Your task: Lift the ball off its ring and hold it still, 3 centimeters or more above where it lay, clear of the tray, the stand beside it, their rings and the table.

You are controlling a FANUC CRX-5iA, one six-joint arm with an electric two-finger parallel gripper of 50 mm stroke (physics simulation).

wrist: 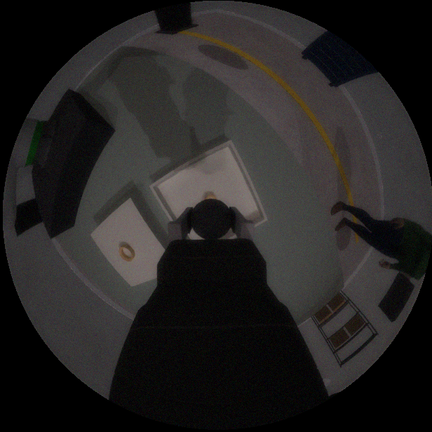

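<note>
The dark ball [212, 219] is between the two fingers of my gripper [210, 214], which is shut on it. In the wrist view the ball hangs over the white tray [248, 181], apart from the tray floor. A small part of a tan ring [210, 195] shows on the tray floor just past the ball's upper edge; the ball hides the rest. The white stand [117, 220] is to the left of the tray, with another tan ring [122, 251] on top. The near part of the tray is hidden behind the fingers and gripper body. The exact height of the ball cannot be read.
The tray and stand are on a grey-green table top [290, 240]. A large black box-like object [70, 160] is at the left. A yellow floor line [300, 102] curves past the table. A person in green [412, 250] and a shelf rack [359, 353] are at the right.
</note>
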